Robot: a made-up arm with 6 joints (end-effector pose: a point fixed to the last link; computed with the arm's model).
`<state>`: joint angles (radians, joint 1 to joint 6).
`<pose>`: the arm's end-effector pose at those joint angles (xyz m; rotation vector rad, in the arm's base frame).
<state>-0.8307 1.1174 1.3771 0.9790 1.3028 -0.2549</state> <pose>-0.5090 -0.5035 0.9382 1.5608 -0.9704 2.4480</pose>
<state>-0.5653 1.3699 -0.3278 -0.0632 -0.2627 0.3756</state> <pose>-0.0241 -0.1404 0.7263 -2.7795 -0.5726 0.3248</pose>
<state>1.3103 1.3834 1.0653 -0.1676 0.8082 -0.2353</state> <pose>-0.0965 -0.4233 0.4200 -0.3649 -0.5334 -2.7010</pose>
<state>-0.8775 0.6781 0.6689 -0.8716 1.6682 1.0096</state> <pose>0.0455 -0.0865 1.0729 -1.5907 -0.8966 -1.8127</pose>
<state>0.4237 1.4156 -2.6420 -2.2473 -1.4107 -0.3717</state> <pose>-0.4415 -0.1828 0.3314 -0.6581 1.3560 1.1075</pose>
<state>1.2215 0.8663 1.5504 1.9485 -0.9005 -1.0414</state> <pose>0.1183 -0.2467 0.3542 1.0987 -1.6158 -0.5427</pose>
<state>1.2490 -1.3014 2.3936 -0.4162 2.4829 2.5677</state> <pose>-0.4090 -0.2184 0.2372 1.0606 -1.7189 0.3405</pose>
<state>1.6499 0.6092 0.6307 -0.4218 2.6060 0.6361</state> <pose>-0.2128 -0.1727 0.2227 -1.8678 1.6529 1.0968</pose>
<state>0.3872 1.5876 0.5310 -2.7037 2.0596 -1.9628</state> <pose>-0.3324 0.0495 0.1742 -0.6776 1.6010 -1.8450</pose>
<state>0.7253 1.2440 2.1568 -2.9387 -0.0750 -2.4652</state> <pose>-0.0371 -0.0212 0.2739 -1.5391 -0.2939 1.0832</pose>
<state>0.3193 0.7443 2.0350 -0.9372 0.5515 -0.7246</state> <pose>-0.3193 -0.3829 0.7590 2.2646 0.3781 2.1406</pose>
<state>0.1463 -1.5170 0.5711 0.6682 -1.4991 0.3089</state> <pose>-0.5805 -0.0942 0.9637 1.4762 -0.4633 1.4077</pose>
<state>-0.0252 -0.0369 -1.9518 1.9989 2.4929 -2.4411</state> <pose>-0.1051 -0.1909 0.6184 0.3783 2.4686 -1.4970</pose>
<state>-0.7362 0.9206 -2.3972 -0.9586 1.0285 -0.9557</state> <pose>-0.5930 -0.3290 1.0151 2.0053 -1.3091 1.4023</pose>
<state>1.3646 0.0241 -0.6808 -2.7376 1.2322 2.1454</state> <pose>0.1306 -0.3081 0.2063 0.4028 1.8565 0.1448</pose>
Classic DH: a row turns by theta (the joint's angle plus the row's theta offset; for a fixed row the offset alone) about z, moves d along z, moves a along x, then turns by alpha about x. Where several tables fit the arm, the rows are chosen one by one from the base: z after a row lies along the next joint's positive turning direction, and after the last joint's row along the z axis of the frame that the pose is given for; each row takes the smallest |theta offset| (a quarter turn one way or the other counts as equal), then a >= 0, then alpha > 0; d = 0 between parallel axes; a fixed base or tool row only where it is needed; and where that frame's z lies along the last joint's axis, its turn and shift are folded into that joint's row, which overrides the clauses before.
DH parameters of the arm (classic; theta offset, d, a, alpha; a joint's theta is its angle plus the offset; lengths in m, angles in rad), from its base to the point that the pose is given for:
base (fixed): 0 0.661 0.0514 1.5708
joint 1: 1.5505 -0.0946 0.0403 2.0484
joint 2: -0.14 -0.5164 -0.0694 -1.1971
joint 3: -0.0667 0.1619 0.001 0.7222
joint 4: -1.3964 0.0234 0.1823 -1.5708
joint 5: -1.5708 0.1348 0.0256 1.5708
joint 6: 0.895 0.0022 0.1718 1.2737
tool (fixed): -1.0117 0.0443 0 0

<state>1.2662 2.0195 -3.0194 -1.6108 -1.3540 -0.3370</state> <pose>-0.1054 -0.0695 0.0337 -0.7314 0.6619 0.9121</pose>
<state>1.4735 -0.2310 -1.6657 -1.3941 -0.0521 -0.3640</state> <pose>0.2328 -0.4626 0.2770 0.7830 -0.1910 -1.3294</pose>
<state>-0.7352 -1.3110 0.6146 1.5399 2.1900 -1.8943</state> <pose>-0.2001 -0.0699 1.2481 -0.5517 2.3786 0.6696</pose>
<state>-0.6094 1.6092 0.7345 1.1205 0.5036 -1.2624</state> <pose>-0.3051 -0.3324 0.6665 -1.0741 0.3383 -1.1745</pose>
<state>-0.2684 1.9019 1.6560 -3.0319 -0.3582 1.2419</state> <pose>-0.1185 0.1688 0.7063 1.5903 1.0126 0.2558</pose>
